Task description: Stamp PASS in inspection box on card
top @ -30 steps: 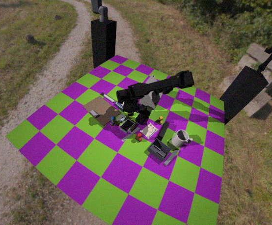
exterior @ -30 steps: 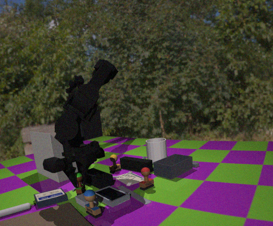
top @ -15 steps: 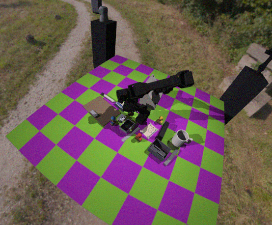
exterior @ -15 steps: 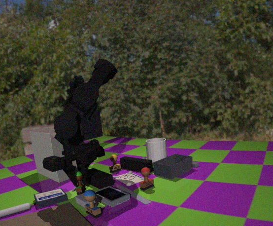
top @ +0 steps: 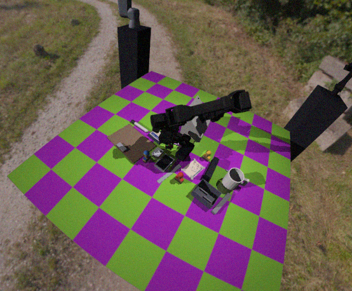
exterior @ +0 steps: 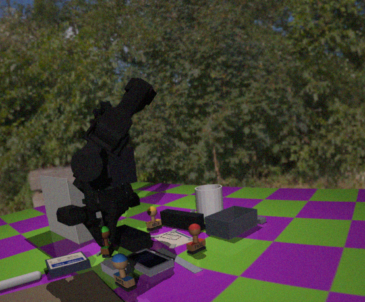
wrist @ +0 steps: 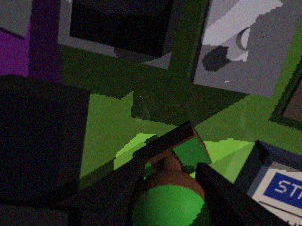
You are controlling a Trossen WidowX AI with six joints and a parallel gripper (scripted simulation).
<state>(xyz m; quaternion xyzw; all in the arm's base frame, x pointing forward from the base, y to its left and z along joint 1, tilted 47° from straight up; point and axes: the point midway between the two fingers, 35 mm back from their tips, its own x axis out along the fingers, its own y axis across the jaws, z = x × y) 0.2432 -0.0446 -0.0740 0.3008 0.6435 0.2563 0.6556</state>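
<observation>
The ink pad lies 100 mm ahead of my gripper tip, 30 mm below it and 20 mm to the left of it. The rest, counted from my gripper tip: green-knobbed stamp (right at my gripper tip); then blue-knobbed stamp (120 mm ahead, 60 mm to the right, 20 mm below); then labelled stamp box (90 mm to the right, 40 mm behind, 20 mm below).
</observation>
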